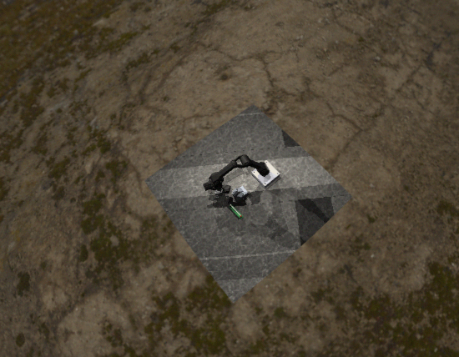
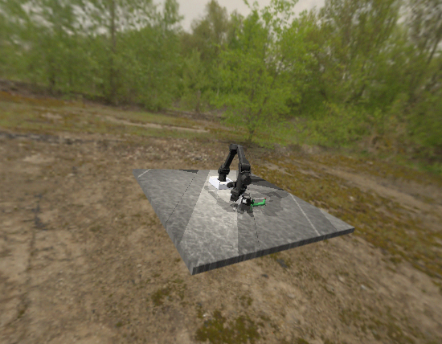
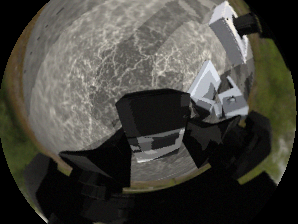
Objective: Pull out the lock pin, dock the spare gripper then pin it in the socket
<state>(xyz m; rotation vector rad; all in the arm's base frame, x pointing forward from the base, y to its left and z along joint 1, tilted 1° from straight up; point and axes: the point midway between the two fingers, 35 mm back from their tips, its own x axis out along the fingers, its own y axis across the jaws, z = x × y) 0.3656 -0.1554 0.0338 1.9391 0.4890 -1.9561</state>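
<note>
The spare gripper lies 1 cm ahead of my gripper tip, 1 cm to the left of it and 2 cm above it. From my gripper tip the other things lie so: green mount (3 cm ahead, 21 cm to the left, 2 cm below); then grey mount (9 cm behind, 12 cm to the left, 1 cm above).
</note>
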